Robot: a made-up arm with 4 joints. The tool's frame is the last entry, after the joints.
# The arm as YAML. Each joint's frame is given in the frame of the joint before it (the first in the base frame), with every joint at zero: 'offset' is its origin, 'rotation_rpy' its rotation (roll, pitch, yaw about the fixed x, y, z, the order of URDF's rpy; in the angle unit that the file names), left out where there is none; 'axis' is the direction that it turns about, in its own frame. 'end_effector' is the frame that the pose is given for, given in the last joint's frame.
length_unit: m
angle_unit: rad
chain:
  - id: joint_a
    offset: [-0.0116, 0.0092, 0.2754]
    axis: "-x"
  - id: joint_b
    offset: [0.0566, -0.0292, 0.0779]
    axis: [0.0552, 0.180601, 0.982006]
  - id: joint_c
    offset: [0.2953, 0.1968, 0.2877]
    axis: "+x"
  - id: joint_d
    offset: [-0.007, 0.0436, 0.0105]
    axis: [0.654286, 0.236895, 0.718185]
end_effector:
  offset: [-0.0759, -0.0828, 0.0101]
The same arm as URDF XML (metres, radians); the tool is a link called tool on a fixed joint. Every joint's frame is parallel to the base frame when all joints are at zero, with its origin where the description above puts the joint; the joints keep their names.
<robot name="arm">
<joint name="tool_joint" type="fixed"><parent link="link4"/><child link="tool"/><origin xyz="-0.0759 -0.0828 0.0101" rpy="0 0 0"/></joint>
<joint name="joint_d" type="continuous"><parent link="link3"/><child link="link4"/><origin xyz="-0.007 0.0436 0.0105" rpy="0 0 0"/><axis xyz="0.654286 0.236895 0.718185"/></joint>
<joint name="joint_c" type="continuous"><parent link="link2"/><child link="link3"/><origin xyz="0.2953 0.1968 0.2877" rpy="0 0 0"/><axis xyz="1 0 0"/></joint>
<joint name="joint_b" type="continuous"><parent link="link1"/><child link="link2"/><origin xyz="0.0566 -0.0292 0.0779" rpy="0 0 0"/><axis xyz="0.0552 0.180601 0.982006"/></joint>
<joint name="joint_a" type="continuous"><parent link="base_link"/><child link="link1"/><origin xyz="-0.0116 0.0092 0.2754" rpy="0 0 0"/><axis xyz="-1 0 0"/></joint>
<link name="base_link"/>
<link name="link1"/>
<link name="link2"/>
<link name="link3"/>
<link name="link4"/>
<link name="tool"/>
</robot>

